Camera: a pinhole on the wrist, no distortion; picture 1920 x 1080 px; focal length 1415.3 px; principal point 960.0 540.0 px. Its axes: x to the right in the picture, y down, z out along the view. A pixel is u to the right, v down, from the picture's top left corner.
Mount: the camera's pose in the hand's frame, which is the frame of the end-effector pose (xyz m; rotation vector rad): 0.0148 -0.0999 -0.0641 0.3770 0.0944 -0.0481
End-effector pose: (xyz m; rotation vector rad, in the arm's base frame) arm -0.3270 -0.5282 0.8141 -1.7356 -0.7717 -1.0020
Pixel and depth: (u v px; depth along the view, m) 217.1 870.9 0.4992
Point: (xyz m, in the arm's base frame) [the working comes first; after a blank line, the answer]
In the camera's frame: -0.2620 0.1167 0.4992

-0.4283 -0.0440 0.6131
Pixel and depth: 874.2 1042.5 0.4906
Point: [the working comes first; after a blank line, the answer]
In the camera's frame: -0.0297 0.1742 0.4906

-0.2809 -0.0575 0.8013
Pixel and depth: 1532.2 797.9 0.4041
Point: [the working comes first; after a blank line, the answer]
In the camera's frame: 0.1634 0.0736 0.4041

-0.2928 -0.1516 1.0155
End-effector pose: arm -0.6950 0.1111 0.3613 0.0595 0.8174 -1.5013
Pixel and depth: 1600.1 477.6 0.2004
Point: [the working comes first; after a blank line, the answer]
In the camera's frame: 0.0906 -0.0088 0.2004

-0.8281 -0.0700 0.4623
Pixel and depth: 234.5 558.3 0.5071
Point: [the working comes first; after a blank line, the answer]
In the camera's frame: -0.2599 0.0066 0.5071

-0.7201 0.0268 0.9052
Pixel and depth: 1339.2 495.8 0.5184
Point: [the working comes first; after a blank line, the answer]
In the camera's frame: 0.1389 -0.0162 0.5184

-0.8243 -0.2949 0.6922
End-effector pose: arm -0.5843 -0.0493 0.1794 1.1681 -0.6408 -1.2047
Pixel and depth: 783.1 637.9 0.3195
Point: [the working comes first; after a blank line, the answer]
In the camera's frame: -0.0399 0.0221 0.3195

-0.8708 -0.1220 0.0766
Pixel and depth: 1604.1 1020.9 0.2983
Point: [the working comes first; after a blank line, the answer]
In the camera's frame: 0.1358 0.1014 0.2983

-0.7828 -0.2912 0.1114
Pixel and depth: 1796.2 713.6 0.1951
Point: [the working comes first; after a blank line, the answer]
In the camera's frame: 0.1153 0.0239 0.1951

-0.6978 -0.2156 0.0472
